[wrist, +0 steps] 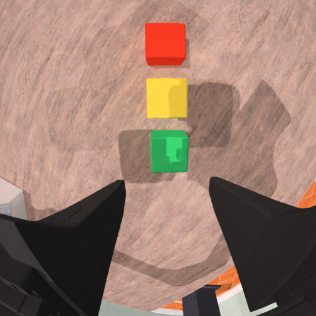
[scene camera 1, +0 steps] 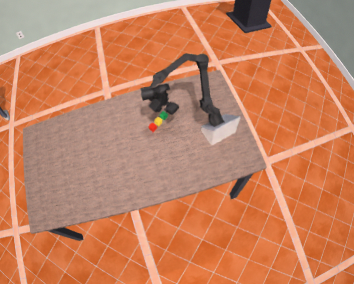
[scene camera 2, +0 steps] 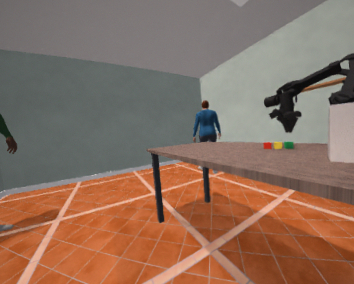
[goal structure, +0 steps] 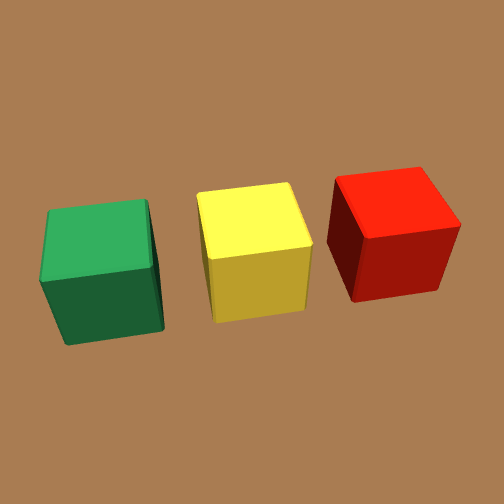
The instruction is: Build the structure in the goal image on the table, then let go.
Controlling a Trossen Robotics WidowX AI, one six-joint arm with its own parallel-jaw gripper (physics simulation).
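Where they show: gripper, between the fingertips: (scene camera 1: 163, 109) (scene camera 2: 288, 132); arm's base, origin of its link: (scene camera 1: 217, 123).
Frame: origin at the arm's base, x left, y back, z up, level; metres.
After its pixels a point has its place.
A red cube (scene camera 1: 153, 127) @(x -0.170, y -0.313, z -0.084 m) (scene camera 2: 267, 146) @(x -0.166, y -0.310, z -0.103 m) (wrist: 165, 44), a yellow cube (scene camera 1: 158, 121) @(x -0.194, y -0.273, z -0.083 m) (scene camera 2: 278, 145) @(x -0.189, y -0.263, z -0.099 m) (wrist: 167, 98) and a green cube (scene camera 1: 164, 115) @(x -0.216, y -0.226, z -0.084 m) (scene camera 2: 289, 145) @(x -0.213, y -0.220, z -0.101 m) (wrist: 169, 151) lie flat on the table (scene camera 1: 100, 160) @(x -0.122, y -0.672, z -0.117 m) (scene camera 2: 225, 156) @(x 0.123, y -0.390, z -0.116 m) (wrist: 65, 65) in a straight row, yellow in the middle. Small gaps show between them in the wrist view. My gripper (scene camera 2: 289, 131) @(x -0.223, y -0.224, z -0.033 m) (wrist: 167, 185) is open and empty. It hangs above the table near the green cube, with its fingertips higher than the cubes.
A pale wedge-shaped block (scene camera 1: 221, 131) @(x 0.053, y -0.007, z 0.004 m) (scene camera 2: 341, 134) @(x 0.056, y -0.035, z -0.034 m) stands at the arm's base. The arm (scene camera 1: 204, 82) @(x -0.166, y -0.006, z 0.170 m) (scene camera 2: 320, 77) @(x -0.282, y -0.096, z 0.225 m) arches over the table from there. A person in blue (scene camera 2: 206, 122) stands beyond the table. A dark pillar (scene camera 1: 251, 14) stands on the floor behind.
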